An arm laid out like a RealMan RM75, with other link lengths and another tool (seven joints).
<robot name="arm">
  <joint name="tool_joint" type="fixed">
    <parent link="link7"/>
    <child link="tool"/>
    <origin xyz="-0.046 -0.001 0.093" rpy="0 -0.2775 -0.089"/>
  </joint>
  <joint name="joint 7" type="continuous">
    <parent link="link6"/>
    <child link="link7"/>
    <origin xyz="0 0 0.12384" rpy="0 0 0"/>
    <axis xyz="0 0 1"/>
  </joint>
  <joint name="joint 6" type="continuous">
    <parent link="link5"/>
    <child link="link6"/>
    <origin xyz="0 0 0" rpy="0 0 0"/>
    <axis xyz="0 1 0"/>
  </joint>
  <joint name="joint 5" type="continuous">
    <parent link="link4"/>
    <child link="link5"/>
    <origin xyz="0 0 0.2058" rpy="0 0 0"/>
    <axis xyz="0 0 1"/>
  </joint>
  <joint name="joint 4" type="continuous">
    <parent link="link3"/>
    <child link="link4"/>
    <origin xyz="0 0 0" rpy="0 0 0"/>
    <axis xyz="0 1 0"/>
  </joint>
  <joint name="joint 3" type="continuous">
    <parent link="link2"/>
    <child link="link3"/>
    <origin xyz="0 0 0.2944" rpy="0 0 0"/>
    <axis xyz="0 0 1"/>
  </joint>
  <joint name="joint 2" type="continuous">
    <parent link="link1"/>
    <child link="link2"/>
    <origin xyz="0 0 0" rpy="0 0 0"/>
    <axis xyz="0 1 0"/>
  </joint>
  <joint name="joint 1" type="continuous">
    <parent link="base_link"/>
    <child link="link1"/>
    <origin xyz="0 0 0.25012" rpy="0 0 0"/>
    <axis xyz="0 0 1"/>
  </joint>
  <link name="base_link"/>
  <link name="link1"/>
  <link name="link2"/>
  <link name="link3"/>
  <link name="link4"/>
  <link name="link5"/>
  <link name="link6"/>
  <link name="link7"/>
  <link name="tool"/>
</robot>
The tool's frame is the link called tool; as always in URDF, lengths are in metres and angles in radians. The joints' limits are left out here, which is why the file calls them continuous.
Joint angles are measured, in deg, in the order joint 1, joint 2, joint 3, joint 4, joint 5, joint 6, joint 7. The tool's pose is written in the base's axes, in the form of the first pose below.
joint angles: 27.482, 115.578, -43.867, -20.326, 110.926, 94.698, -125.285
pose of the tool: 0.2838, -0.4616, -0.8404, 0.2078; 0.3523, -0.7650, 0.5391, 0.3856; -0.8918, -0.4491, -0.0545, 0.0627; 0, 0, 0, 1
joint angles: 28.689, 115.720, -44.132, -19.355, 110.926, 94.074, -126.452
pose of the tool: 0.2878, -0.4516, -0.8445, 0.2020; 0.3553, -0.7685, 0.5321, 0.3902; -0.8893, -0.4532, -0.0607, 0.0574; 0, 0, 0, 1
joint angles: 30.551, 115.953, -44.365, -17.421, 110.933, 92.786, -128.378
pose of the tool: 0.2967, -0.4446, -0.8451, 0.1947; 0.3563, -0.7695, 0.5300, 0.3978; -0.8860, -0.4584, -0.0699, 0.0482; 0, 0, 0, 1
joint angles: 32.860, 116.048, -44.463, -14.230, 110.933, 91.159, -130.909
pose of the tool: 0.3103, -0.4433, -0.8410, 0.1879; 0.3512, -0.7686, 0.5347, 0.4067; -0.8834, -0.4612, -0.0828, 0.0361; 0, 0, 0, 1
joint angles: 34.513, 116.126, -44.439, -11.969, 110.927, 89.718, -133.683
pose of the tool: 0.3311, -0.4349, -0.8374, 0.1831; 0.3586, -0.7628, 0.5381, 0.4128; -0.8728, -0.4785, -0.0966, 0.0268; 0, 0, 0, 1
